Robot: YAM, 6 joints.
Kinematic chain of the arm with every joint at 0, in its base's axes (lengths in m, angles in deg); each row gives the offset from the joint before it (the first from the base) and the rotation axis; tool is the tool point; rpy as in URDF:
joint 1: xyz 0 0 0.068 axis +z
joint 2: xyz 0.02 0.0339 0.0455 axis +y
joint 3: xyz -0.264 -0.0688 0 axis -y
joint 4: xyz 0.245 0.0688 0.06 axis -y
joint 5: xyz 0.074 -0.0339 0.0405 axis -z
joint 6: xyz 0.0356 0 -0.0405 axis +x
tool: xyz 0 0 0 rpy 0 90 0
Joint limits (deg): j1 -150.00..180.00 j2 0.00..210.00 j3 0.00..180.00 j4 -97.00..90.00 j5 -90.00..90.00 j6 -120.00..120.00
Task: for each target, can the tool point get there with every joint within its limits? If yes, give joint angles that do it. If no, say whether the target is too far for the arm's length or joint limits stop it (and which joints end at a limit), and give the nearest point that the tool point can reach.
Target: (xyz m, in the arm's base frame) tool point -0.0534 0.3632 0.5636
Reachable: yes | joints -79.24 44.84 144.02 63.48 -25.56 -91.77
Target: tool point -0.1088 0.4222 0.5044
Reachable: yes | joints 99.97 118.44 126.81 40.67 -73.10 -57.86
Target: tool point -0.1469 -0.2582 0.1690
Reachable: yes | joints -117.19 92.04 27.95 56.52 20.87 80.87
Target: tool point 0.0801 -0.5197 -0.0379
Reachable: yes | joints -77.63 171.78 106.43 70.93 68.28 -22.08
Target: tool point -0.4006 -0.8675 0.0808
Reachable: no: too far | nearest point -0.2706 -0.5860 0.0916 | short by 0.310 m
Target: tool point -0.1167 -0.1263 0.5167
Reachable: yes | joints -124.32 55.77 72.61 17.90 45.08 -7.44
